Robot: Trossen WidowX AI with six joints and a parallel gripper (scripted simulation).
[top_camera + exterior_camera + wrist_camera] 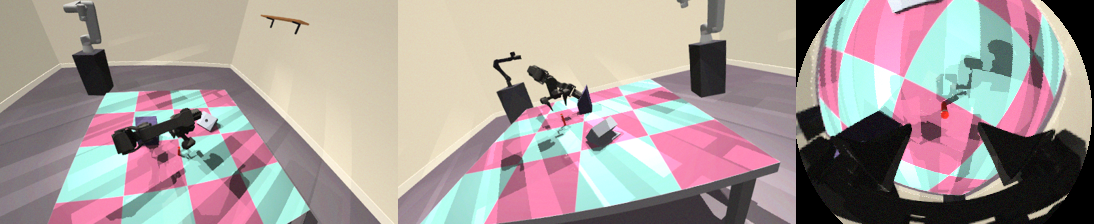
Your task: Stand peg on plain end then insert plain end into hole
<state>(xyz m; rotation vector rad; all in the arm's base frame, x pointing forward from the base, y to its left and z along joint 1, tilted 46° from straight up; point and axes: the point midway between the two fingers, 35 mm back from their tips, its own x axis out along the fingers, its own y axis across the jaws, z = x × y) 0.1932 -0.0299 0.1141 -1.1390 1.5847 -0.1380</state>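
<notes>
Right now the red peg is 60 mm below my gripper tip. From my gripper tip the other things lie so: sloped grey panel: 270 mm to the left, 230 mm ahead, 80 mm below.
</notes>
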